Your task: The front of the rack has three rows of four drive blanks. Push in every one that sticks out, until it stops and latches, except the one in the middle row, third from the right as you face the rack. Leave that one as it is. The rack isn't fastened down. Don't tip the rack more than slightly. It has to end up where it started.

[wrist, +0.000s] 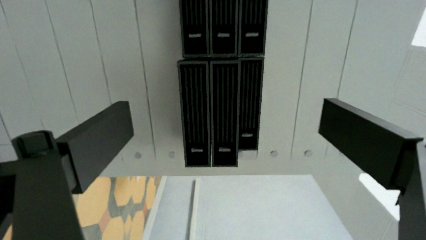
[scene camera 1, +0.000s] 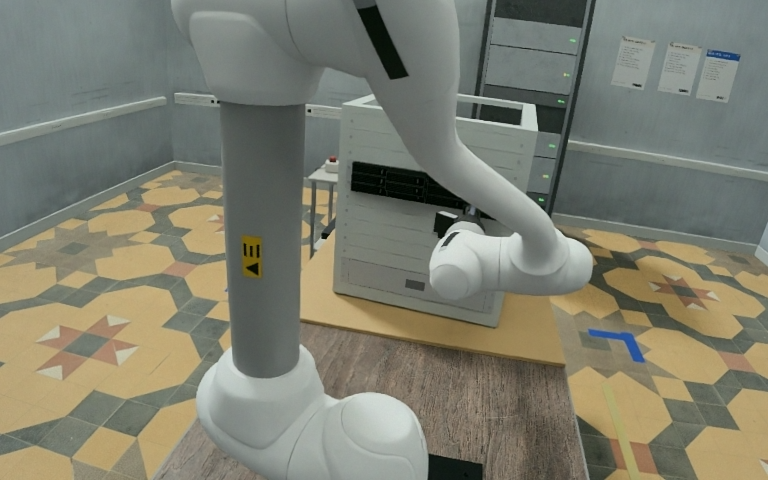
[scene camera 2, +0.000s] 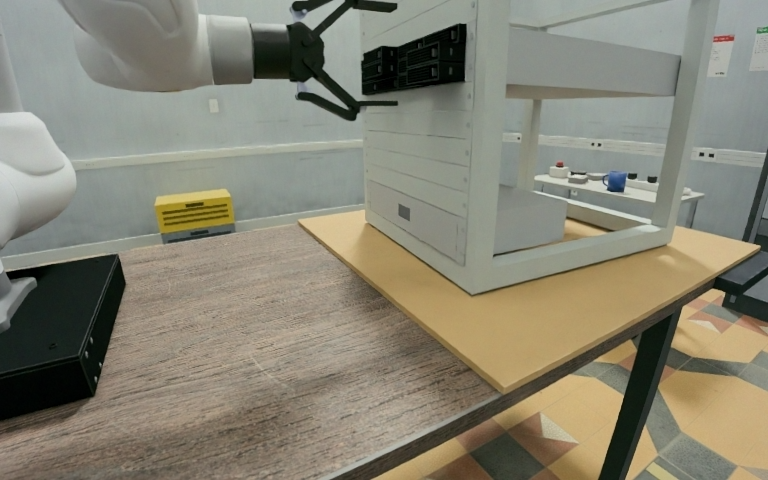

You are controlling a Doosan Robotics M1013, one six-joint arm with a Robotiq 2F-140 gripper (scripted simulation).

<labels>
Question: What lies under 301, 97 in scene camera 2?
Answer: My gripper.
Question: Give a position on a white rack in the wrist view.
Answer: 68, 68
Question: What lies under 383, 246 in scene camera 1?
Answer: A white rack.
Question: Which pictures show the white rack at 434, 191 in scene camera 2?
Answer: The wrist view, scene camera 1 and scene camera 2: all of them.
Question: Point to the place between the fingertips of my gripper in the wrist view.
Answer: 225, 117
</labels>
